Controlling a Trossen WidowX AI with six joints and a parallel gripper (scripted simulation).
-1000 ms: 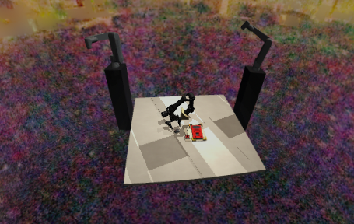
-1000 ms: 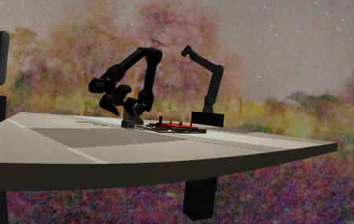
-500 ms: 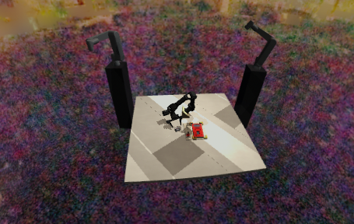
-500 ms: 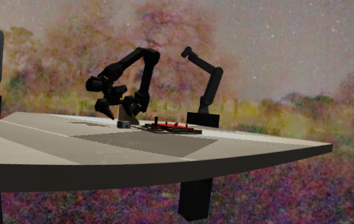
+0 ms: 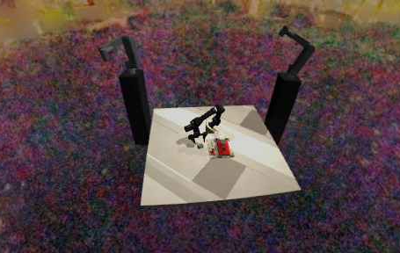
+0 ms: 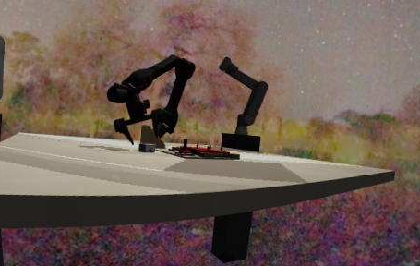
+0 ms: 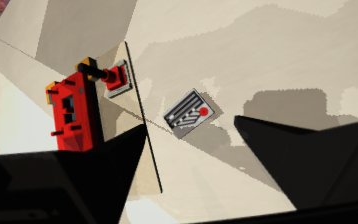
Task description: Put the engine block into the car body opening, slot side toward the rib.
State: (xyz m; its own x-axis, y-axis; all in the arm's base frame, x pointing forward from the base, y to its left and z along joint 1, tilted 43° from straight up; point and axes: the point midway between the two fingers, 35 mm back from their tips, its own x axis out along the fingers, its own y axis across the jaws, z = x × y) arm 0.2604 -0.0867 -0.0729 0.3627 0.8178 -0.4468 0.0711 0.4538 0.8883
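My gripper tip is now 10 mm short of the grey engine block, 10 mm to the right of it and 30 mm above it.
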